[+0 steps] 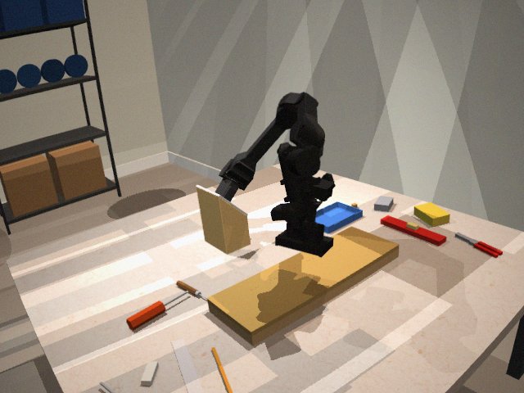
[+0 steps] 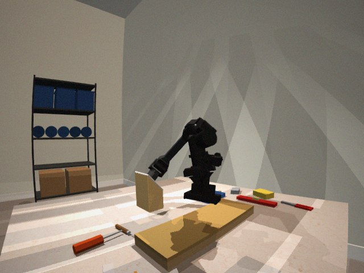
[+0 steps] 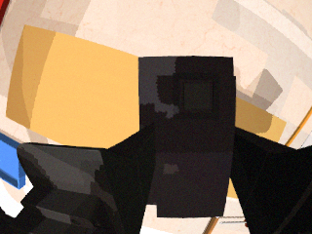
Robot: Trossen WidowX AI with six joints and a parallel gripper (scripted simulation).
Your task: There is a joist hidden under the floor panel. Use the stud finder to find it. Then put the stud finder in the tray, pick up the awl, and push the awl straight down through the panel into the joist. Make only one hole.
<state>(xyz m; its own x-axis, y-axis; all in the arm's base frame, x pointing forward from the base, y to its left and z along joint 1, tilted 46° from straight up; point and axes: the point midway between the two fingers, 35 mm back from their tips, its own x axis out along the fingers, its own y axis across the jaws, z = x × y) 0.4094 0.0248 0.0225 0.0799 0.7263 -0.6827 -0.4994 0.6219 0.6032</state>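
The blue tray lies 31 cm to the left of my gripper tip, 30 cm behind it and 15 cm below it. Round my gripper tip: stud finder: 2 cm above, 1 cm to the left, 1 cm ahead; then pencil: 31 cm to the right, 16 cm below, 13 cm ahead; then awl: 24 cm to the right, 18 cm behind, 16 cm below.
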